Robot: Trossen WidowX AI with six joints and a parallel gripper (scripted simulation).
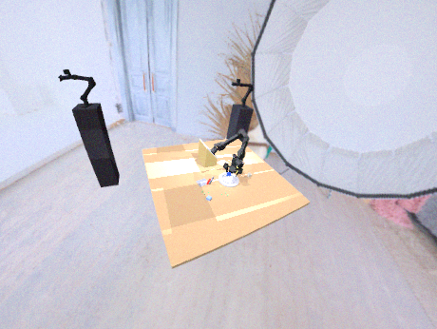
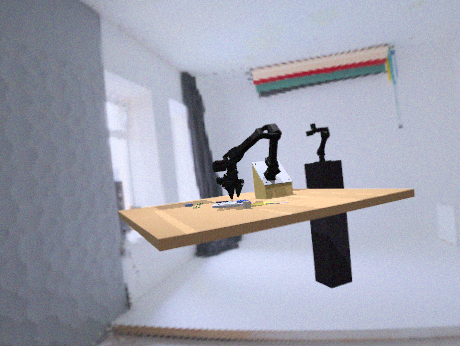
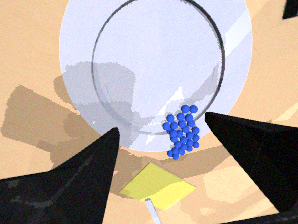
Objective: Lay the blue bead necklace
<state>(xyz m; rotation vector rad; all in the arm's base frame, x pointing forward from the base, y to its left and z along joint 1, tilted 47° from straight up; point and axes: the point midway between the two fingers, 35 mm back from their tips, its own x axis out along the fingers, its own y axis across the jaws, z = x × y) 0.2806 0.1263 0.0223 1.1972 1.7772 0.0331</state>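
Now: gripper tip 20 mm short of the round bead board, 30 mm to the left of it and 30 mm above it. Also, from my gripper tip: yellow flat piece: 110 mm behind, 130 mm to the left, 40 mm below; red-and-grey object: 220 mm to the right, 30 mm below; white cylinder: 20 mm ahead, 200 mm to the left, 20 mm below.
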